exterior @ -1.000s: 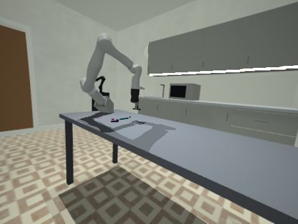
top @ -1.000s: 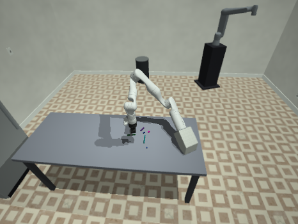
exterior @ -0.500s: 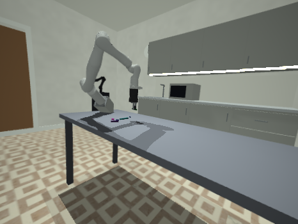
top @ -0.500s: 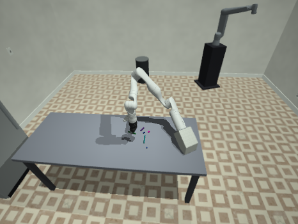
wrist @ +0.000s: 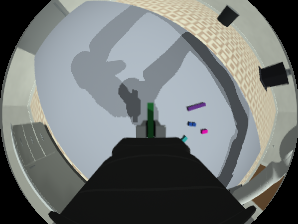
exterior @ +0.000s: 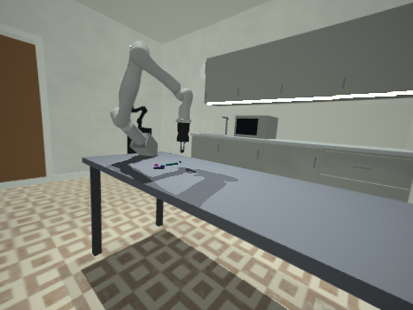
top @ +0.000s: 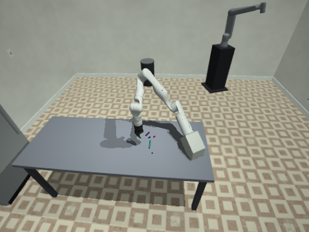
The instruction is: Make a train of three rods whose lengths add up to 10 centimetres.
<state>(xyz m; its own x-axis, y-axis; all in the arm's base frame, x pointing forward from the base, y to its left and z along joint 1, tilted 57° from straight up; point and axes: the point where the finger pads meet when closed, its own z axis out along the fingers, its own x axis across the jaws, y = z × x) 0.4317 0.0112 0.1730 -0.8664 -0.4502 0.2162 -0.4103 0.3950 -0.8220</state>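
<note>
The purple rod is 11 cm below my hand, 10 cm behind it and 9 cm to the right of it. The rest, counted from my hand: magenta rod: 16 cm behind, 11 cm below, 4 cm to the right; turquoise rod: 11 cm below, 10 cm behind, 5 cm to the left; green rod: 1 cm below.
</note>
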